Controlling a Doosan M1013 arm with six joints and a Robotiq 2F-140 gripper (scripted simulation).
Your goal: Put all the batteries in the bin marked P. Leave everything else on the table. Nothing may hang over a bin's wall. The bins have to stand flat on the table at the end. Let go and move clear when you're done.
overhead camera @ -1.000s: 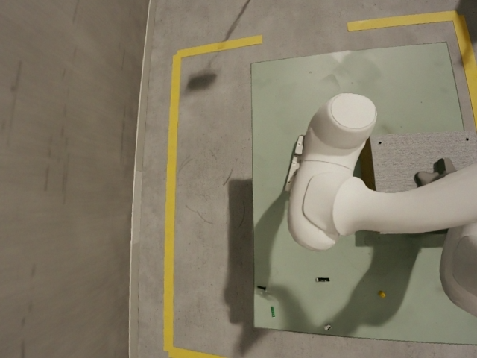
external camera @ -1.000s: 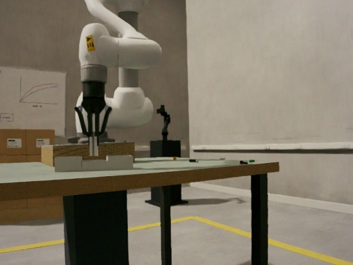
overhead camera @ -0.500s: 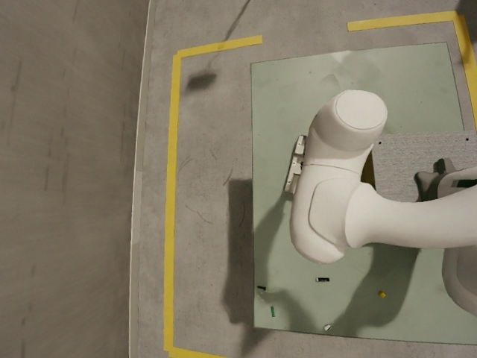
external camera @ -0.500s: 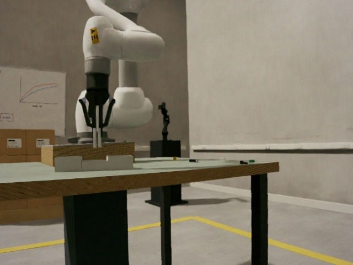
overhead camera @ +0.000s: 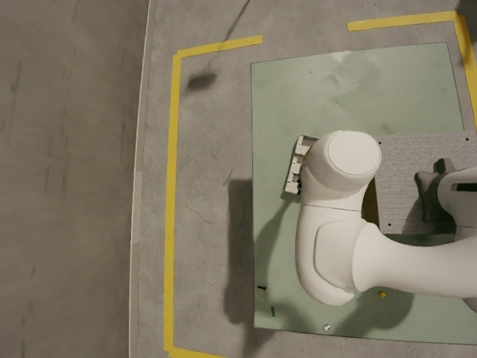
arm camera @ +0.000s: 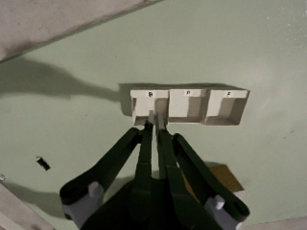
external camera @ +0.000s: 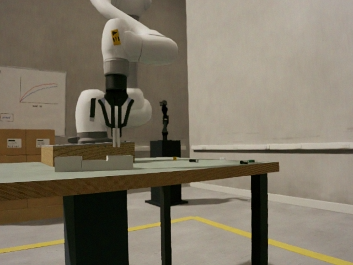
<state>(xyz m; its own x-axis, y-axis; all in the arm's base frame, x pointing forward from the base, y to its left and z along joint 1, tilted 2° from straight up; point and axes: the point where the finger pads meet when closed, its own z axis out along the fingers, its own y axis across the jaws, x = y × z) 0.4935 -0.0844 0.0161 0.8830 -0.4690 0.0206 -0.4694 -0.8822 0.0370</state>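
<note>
The thin green stick is 55 cm to the left of my hand, 14 cm ahead of it and 10 cm below it. From my hand the other things lie so: small black screw: 45 cm to the left, 18 cm ahead, 10 cm below; then small white piece: 60 cm to the left, 10 cm below, 8 cm behind; then yellow piece: 46 cm to the left, 29 cm behind, 10 cm below.
</note>
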